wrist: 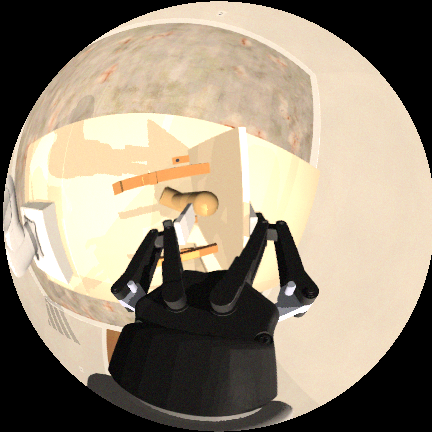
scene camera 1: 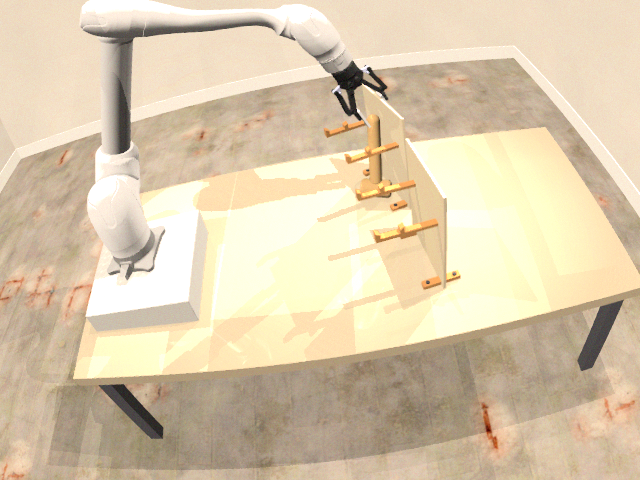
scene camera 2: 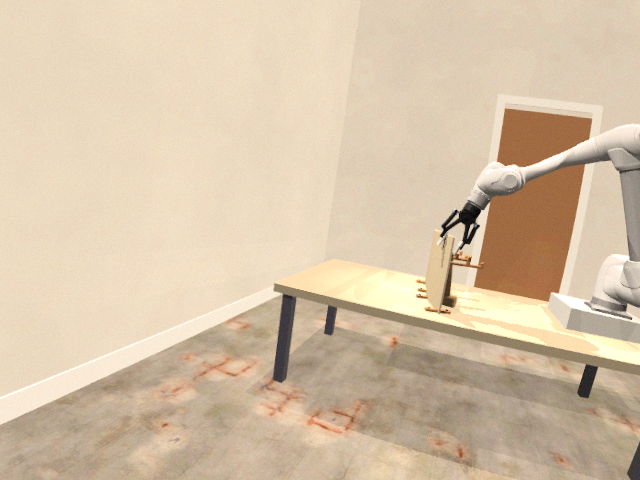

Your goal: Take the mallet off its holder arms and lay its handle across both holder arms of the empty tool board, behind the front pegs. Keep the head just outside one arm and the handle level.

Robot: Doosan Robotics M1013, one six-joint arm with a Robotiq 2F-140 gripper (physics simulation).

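Pixels of known places: gripper, fingertip midpoint: [wrist: 218, 209] [scene camera 1: 379, 117]; arm's base at its link origin: [scene camera 1: 136, 251] [scene camera 2: 606, 311].
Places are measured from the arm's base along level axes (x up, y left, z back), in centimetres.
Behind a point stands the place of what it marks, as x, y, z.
Observation:
The mallet [scene camera 1: 374, 149] [wrist: 206, 204] stands upright, head low near the table and handle up between the two holder arms [scene camera 1: 344, 128] @(13.2, 33.1, -66.7) [scene camera 1: 372, 152] @(13.2, 18.7, -74.9) of the far tool board [scene camera 1: 390, 121] @(19.4, 25.2, -81.2) [wrist: 227, 175] @(20.6, 37.0, -76.0). My gripper [scene camera 1: 374, 107] @(17.2, 31.8, -77.8) [scene camera 2: 449, 243] @(17.2, 31.8, -77.8) [wrist: 218, 209] @(17.2, 31.8, -77.8) is partly open at the top of that board. One finger is on the arm side, close beside the handle's top; the other is behind the board. Whether a pad touches the handle is unclear. The empty tool board [scene camera 1: 430, 206] @(12.6, -5.7, -88.9) stands nearer scene camera 1, with two bare holder arms [scene camera 1: 386, 190] @(11.6, 3.0, -78.0) [scene camera 1: 405, 230] @(11.6, -12.6, -82.0).
Both boards stand on the wooden table [scene camera 1: 279, 258] @(-9.1, 1.7, -45.1) [scene camera 2: 361, 284] @(-9.0, 25.5, -116.6), with orange feet [scene camera 1: 431, 282] @(-7.9, -13.0, -88.2) at their bases. Small pegs rise from the holder arms. The white robot base block [scene camera 1: 144, 304] @(-0.5, -21.3, -9.2) [scene camera 2: 578, 320] @(-4.1, 15.1, -14.8) is at the table's other end.

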